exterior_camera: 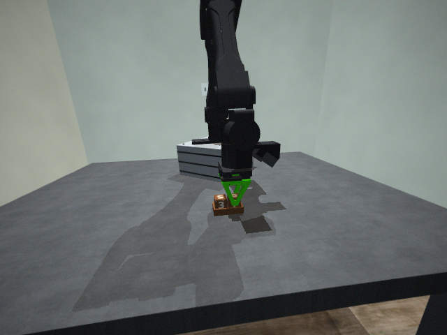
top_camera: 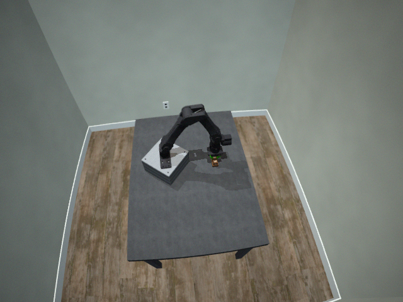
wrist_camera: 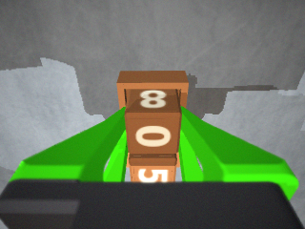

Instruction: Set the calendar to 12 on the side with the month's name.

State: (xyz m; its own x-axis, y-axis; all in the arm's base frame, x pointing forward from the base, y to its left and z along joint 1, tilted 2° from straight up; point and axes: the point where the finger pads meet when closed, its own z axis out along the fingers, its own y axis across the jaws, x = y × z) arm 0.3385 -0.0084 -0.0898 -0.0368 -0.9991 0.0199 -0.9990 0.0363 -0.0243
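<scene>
The brown tray lies 2 cm to the right of my hand and 2 cm below it.
</scene>
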